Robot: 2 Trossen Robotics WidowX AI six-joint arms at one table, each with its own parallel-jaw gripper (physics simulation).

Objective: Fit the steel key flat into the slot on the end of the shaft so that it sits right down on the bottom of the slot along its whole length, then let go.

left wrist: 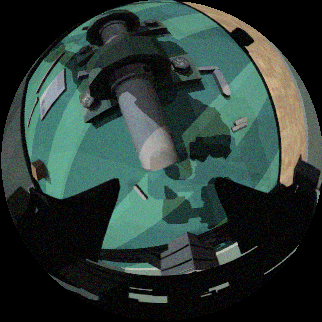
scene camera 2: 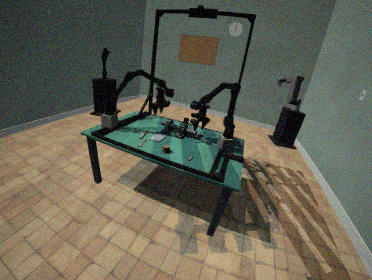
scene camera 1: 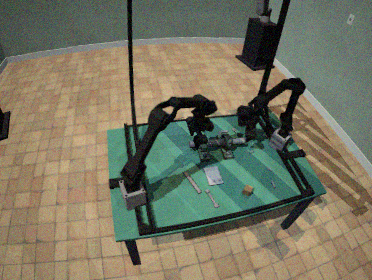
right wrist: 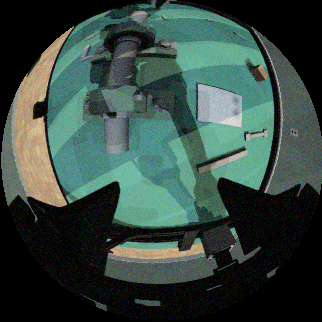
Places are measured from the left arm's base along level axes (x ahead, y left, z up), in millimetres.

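Pixels of known places: left gripper, fingertip midpoint: [left wrist: 168, 183] [scene camera 2: 198, 130]; right gripper, fingertip midpoint: [scene camera 2: 158, 114] [scene camera 1: 194, 142] [right wrist: 170, 185]; left arm's base, origin of the base link: [scene camera 2: 227, 136] [scene camera 1: 283, 133]; right arm's base, origin of the base link: [scene camera 2: 109, 113] [scene camera 1: 131, 186] [right wrist: 220, 252].
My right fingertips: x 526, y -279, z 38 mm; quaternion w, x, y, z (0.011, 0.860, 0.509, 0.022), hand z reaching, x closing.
Observation:
Ahead of a thing's pixels: the offset from my right fingertips to its middle.
The grey shaft @(181 mm back, 28 mm left, 97 mm down) [scene camera 1: 237, 142] [left wrist: 147, 127] [right wrist: 116, 135] lies level through two dark bearing blocks. No slot can be made out on it. A small steel bar @(333 mm back, 195 mm left, 144 mm down) [left wrist: 140, 192] lies on the table beyond the shaft's end in the left wrist view; whether it is the key, I cannot tell. Two short bars @(397 mm back, 1 mm right, 144 mm down) [left wrist: 240, 124] lie together at the right of that view. My left gripper [left wrist: 168, 183] [scene camera 2: 201, 125] is open and empty, above the shaft's end. My right gripper [right wrist: 170, 185] [scene camera 2: 156, 111] is open and empty, above the table beyond the shaft's other end.
A hex key @(325 mm back, 35 mm right, 142 mm down) [left wrist: 221, 82] lies beside the blocks. A white sheet @(13 mm back, 158 mm left, 144 mm down) [scene camera 1: 213, 176] [right wrist: 219, 105], a long flat bar @(107 mm ahead, 116 mm left, 142 mm down) [scene camera 1: 192, 182] [right wrist: 222, 160], a small spanner-like piece @(100 mm ahead, 253 mm left, 144 mm down) [scene camera 1: 212, 198] [right wrist: 256, 134] and an orange-brown block @(69 mm back, 354 mm left, 127 mm down) [scene camera 1: 247, 190] [right wrist: 258, 72] lie on the table. Black rails edge the table.

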